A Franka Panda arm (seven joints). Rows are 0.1 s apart.
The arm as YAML. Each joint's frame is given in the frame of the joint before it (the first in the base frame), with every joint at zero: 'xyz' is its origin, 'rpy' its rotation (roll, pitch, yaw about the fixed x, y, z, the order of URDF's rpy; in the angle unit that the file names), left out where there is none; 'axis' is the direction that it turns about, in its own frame. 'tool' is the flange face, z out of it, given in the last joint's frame.
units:
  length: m
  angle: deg
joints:
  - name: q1
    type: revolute
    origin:
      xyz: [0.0, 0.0, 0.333]
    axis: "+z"
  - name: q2
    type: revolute
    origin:
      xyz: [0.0, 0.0, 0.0]
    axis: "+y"
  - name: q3
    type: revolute
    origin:
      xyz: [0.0, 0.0, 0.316]
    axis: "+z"
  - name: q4
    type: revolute
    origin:
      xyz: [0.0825, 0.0, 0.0]
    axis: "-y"
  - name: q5
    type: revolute
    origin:
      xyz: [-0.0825, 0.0, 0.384]
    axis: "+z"
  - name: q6
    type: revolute
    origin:
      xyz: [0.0, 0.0, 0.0]
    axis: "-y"
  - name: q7
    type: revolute
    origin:
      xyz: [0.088, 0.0, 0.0]
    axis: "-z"
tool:
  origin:
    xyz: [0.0, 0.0, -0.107]
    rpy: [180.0, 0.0, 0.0]
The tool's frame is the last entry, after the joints.
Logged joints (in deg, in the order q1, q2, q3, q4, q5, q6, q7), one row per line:
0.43 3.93 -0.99 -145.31 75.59 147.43 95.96
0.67 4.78 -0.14 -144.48 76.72 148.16 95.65
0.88 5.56 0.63 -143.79 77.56 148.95 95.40
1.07 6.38 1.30 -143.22 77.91 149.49 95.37
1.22 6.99 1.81 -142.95 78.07 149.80 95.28
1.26 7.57 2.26 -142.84 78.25 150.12 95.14
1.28 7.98 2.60 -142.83 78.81 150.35 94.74
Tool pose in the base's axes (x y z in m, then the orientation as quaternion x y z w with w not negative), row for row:
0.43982 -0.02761 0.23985 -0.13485 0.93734 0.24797 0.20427
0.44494 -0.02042 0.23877 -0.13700 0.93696 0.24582 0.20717
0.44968 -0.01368 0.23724 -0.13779 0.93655 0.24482 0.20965
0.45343 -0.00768 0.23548 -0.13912 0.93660 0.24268 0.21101
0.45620 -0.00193 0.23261 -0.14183 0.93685 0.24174 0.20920
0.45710 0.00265 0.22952 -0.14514 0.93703 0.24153 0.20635
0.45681 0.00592 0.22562 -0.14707 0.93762 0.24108 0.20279
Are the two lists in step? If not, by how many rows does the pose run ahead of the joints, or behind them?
The pose runs 1 row behind the joints: the pose in row i belongs to the joints in row i - 1.
